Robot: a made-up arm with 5 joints. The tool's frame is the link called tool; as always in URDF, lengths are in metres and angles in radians.
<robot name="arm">
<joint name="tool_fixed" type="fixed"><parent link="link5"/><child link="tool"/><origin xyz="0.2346 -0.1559 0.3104" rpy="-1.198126 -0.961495 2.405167"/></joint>
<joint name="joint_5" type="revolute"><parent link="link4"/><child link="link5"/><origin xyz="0.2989 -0.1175 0.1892" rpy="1.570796 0 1.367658"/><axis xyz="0 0 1"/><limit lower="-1.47" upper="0.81" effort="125" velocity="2"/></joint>
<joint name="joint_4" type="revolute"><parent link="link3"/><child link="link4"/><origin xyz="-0.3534 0.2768 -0.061" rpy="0.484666 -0.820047 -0.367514"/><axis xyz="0 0 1"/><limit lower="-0.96" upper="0.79" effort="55" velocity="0.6"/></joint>
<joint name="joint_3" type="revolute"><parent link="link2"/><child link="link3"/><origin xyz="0.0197 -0.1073 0.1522" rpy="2.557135 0.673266 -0.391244"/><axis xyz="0 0 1"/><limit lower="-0.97" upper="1.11" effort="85" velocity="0.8"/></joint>
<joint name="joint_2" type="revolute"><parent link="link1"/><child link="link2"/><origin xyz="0.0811 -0.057 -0.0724" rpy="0.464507 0.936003 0.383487"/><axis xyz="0 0 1"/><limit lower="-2.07" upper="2" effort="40" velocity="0.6"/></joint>
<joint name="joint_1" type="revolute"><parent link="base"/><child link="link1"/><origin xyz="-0.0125 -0.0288 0.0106" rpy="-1.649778 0.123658 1.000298"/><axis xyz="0 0 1"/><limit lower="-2.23" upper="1.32" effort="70" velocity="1.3"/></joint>
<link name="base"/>
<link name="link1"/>
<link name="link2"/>
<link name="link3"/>
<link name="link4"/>
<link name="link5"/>
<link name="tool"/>
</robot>
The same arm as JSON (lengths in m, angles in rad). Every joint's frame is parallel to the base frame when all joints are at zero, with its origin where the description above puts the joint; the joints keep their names.
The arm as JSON. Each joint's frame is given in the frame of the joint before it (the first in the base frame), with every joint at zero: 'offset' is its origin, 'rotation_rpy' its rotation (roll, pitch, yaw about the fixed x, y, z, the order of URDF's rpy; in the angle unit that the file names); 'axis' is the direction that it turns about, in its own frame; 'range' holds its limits. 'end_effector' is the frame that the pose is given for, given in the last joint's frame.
{"length_unit": "m", "angle_unit": "rad", "chain": [{"id": "joint_1", "offset": [-0.0125, -0.0288, 0.0106], "rotation_rpy": [0.0, 0.0, 0.0], "axis": [-0.844264, 0.530177, -0.078297], "range": [-2.23, 1.32]}, {"id": "joint_2", "offset": [0.1046, 0.0377, 0.0521], "rotation_rpy": [0.0, 0.0, 0.0], "axis": "+y", "range": [-2.07, 2.0]}, {"id": "joint_3", "offset": [0.0433, 0.1522, 0.1001], "rotation_rpy": [0.0, 0.0, 0.0], "axis": [-0.60362, -0.652021, 0.458815], "range": [-0.97, 1.11]}, {"id": "joint_4", "offset": [-0.1797, 0.3795, 0.17], "rotation_rpy": [0.0, 0.0, 0.0], "axis": "-x", "range": [-0.96, 0.79]}, {"id": "joint_5", "offset": [-0.1892, -0.3165, -0.0548], "rotation_rpy": [0.0, 0.0, 0.0], "axis": "-y", "range": [-1.47, 0.81]}], "end_effector": {"offset": [0.1559, -0.3104, 0.2346], "rotation_rpy": [-2.0336, 0.4379, -2.0091]}}
